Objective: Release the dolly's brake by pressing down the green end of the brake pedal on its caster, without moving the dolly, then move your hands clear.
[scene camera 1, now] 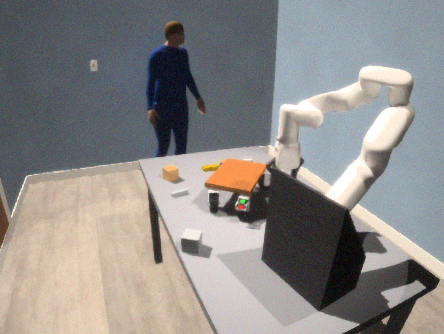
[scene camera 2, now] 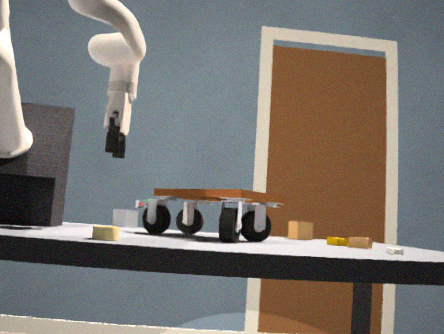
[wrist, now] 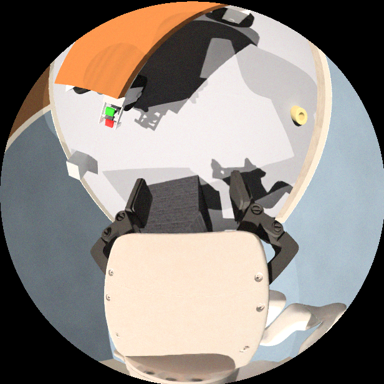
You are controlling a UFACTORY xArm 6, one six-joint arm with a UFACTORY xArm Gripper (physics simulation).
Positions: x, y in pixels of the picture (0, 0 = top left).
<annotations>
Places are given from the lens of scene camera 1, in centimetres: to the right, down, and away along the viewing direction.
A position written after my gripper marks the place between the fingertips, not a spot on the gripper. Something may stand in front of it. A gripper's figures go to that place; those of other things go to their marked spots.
my gripper (scene camera 1: 283, 181): 24, 6, 123
dolly (scene camera 1: 241, 177): 9, 5, 143
</annotations>
